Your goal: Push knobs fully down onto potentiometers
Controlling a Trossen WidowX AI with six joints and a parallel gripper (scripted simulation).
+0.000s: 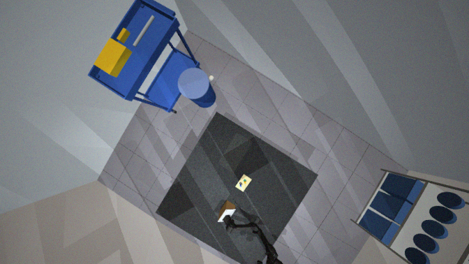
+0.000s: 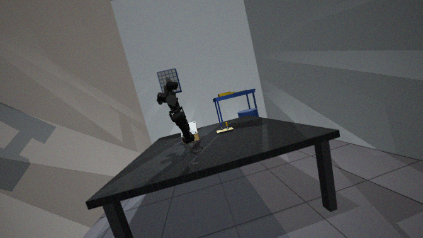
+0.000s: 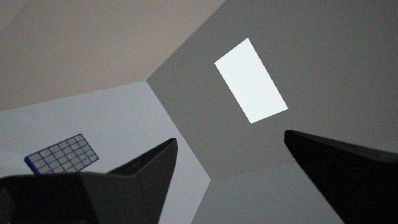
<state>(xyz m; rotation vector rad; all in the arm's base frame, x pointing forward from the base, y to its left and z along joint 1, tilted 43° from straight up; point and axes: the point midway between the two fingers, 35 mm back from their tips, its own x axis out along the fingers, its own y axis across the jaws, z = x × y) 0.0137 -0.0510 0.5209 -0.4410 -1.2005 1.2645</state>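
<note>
Right now the blue knob is 330 mm ahead of my gripper tip, 430 mm to the left of it and 420 mm below it. Round my gripper tip: orange knob: 380 mm ahead, 410 mm to the left, 430 mm below.
</note>
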